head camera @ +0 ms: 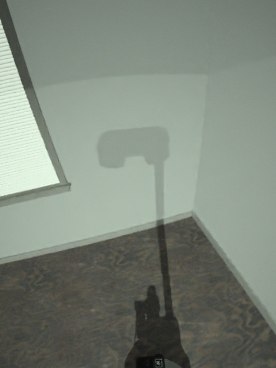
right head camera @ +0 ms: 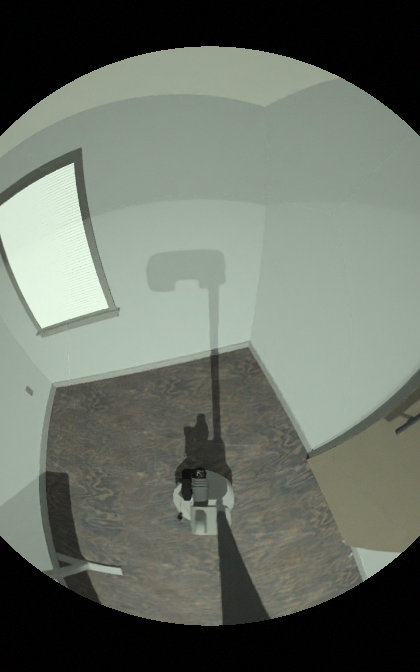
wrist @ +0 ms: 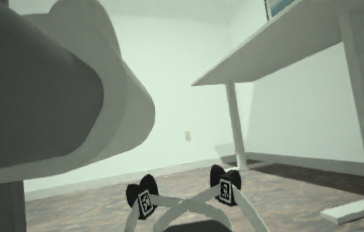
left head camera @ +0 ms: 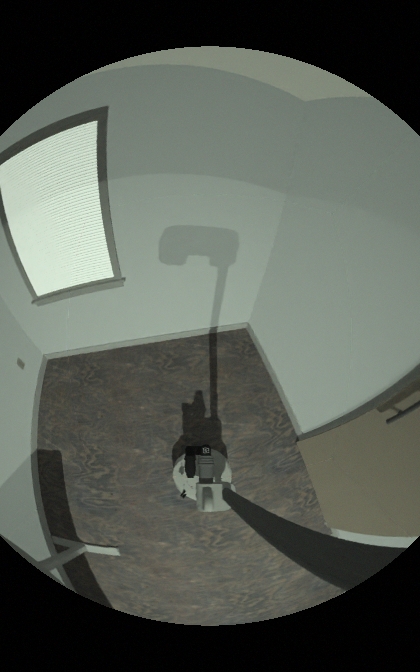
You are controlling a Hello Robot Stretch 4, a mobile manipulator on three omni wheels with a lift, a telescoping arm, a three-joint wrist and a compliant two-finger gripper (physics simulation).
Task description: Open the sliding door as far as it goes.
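Places are measured from the robot's base along level axes (x up, y right, z ahead), in metres.
Where they show: gripper, fingertip midpoint: point(right head camera: 187, 520) point(wrist: 183, 182) point(left head camera: 190, 498).
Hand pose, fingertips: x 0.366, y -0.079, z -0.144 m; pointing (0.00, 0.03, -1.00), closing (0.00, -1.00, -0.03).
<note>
After its pixels a point has its place.
A tan panel point(left head camera: 365, 480) {x 0.623, y 0.967, z -0.254 m} point(right head camera: 375, 495) {x 0.583, y 0.965, z -0.243 m}, which looks like the sliding door, shows at the right edge of the left and right head views. Part of a dark bar handle point(left head camera: 403, 414) {x 1.077, y 0.807, z 0.077 m} point(right head camera: 408, 427) {x 0.992, y 0.881, z 0.068 m} shows on it, cut off by the edge of the view. How far the door stands open cannot be told. My gripper point(wrist: 183, 182) {x 0.366, y -0.079, z -0.144 m} is open and empty in the wrist view, its two dark fingertips apart. It faces a wall and a table, away from the door panel. The door does not show in the wrist view.
A white table point(wrist: 280, 47) {x 0.897, y -0.820, z -1.304 m} stands ahead at the right in the wrist view. A large grey rounded shape point(wrist: 45, 95) is close at the left. A window point(head camera: 22, 125) {x 1.335, y -0.825, z 1.194 m} point(left head camera: 60, 215) {x 1.393, y -1.011, z 1.144 m} point(right head camera: 55, 250) {x 1.409, y -0.988, z 1.150 m} is in the far wall. My base point(left head camera: 180, 475) {x 0.187, y -0.147, z -0.012 m} point(right head camera: 178, 497) {x 0.187, y -0.161, z -0.007 m} stands on the brown floor.
</note>
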